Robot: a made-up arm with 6 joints.
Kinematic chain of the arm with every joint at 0, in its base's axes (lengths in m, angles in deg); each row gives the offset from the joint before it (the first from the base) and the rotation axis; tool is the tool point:
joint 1: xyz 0 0 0.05 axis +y
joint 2: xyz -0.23 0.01 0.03 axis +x
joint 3: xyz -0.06 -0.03 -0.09 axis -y
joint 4: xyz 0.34 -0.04 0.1 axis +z
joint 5: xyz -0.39 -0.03 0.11 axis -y
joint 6: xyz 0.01 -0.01 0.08 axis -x
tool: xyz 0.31 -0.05 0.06
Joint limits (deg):
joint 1: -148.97..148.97
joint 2: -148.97..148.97
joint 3: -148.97..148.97
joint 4: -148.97..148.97
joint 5: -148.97..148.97
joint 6: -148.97..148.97
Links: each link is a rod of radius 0.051 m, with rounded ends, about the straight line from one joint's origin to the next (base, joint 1, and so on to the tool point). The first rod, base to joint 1, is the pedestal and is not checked.
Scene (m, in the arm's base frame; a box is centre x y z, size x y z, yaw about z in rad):
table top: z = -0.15
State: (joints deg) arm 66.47 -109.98 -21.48 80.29 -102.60 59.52
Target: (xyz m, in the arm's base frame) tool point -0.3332 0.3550 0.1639
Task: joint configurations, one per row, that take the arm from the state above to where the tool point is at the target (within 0.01 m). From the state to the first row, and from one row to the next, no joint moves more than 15 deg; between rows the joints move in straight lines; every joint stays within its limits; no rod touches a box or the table.
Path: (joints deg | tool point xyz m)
1: 63.47 -113.67 -10.74 80.75 -89.69 58.25 | 0.3684 -0.1030 0.2322
2: 60.47 -117.36 0.01 81.21 -76.79 56.98 | 0.2920 -0.0198 0.1679
3: 57.48 -121.06 10.75 81.66 -63.88 55.70 | 0.1974 0.0736 0.1188
4: 54.48 -124.75 21.49 82.12 -50.98 54.43 | 0.0830 0.1667 0.0912
5: 51.48 -128.44 32.23 82.58 -38.07 53.16 | -0.0487 0.2492 0.0889
6: 48.48 -132.13 42.98 83.04 -25.16 51.89 | -0.1908 0.3133 0.1135
7: 45.48 -135.82 53.72 83.49 -12.26 50.62 | -0.3332 0.3550 0.1639

